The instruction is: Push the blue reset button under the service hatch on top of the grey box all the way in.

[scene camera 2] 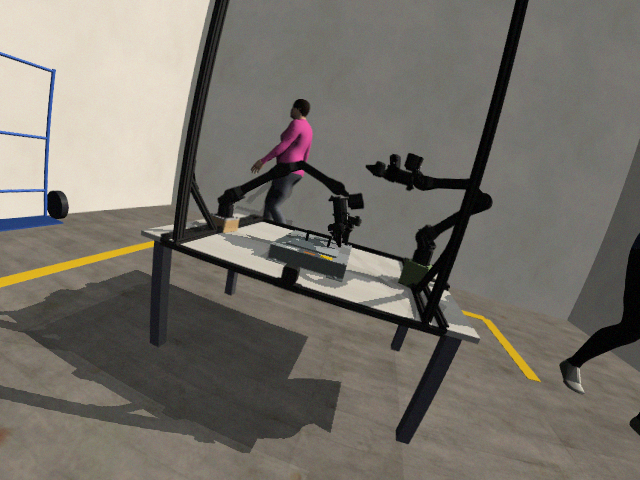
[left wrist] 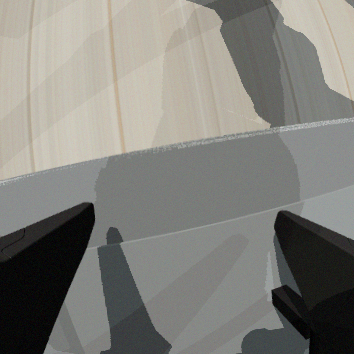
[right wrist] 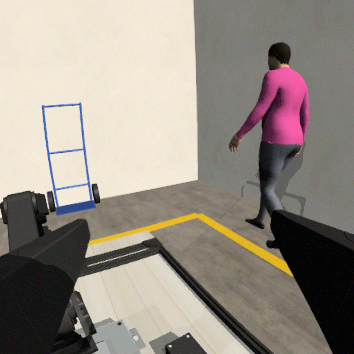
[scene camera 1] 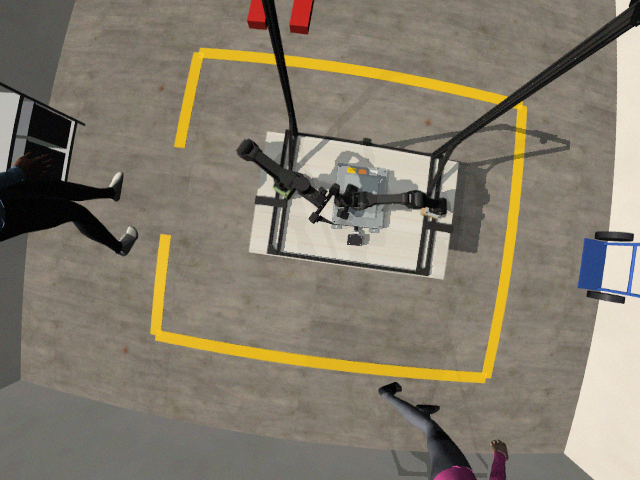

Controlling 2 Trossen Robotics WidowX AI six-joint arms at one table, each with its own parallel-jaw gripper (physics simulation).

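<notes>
The grey box (scene camera 1: 381,219) (scene camera 2: 330,268) (left wrist: 200,175) (right wrist: 117,341) stands on the white table (scene camera 1: 310,237) (scene camera 2: 232,258). Parts of its top are hidden under the arms in scene camera 1. The blue button does not show in any view, and I cannot tell how the hatch stands. My left gripper (scene camera 2: 339,242) (left wrist: 187,216) is open and empty, pointing down close over the box top. A short black bar (left wrist: 290,306) shows beside its right-hand finger in the left wrist view. My right gripper (scene camera 2: 369,167) (right wrist: 180,224) is open and empty, high above the table, pointing sideways.
Black frame rails (scene camera 1: 351,262) (scene camera 2: 361,308) edge the table, with tall posts (scene camera 2: 199,118) (scene camera 2: 497,118) at its sides. A small black block (scene camera 1: 355,239) (right wrist: 186,345) lies beside the box. A person in pink (scene camera 2: 295,139) (right wrist: 284,107) and a blue hand truck (right wrist: 75,207) are beyond the table.
</notes>
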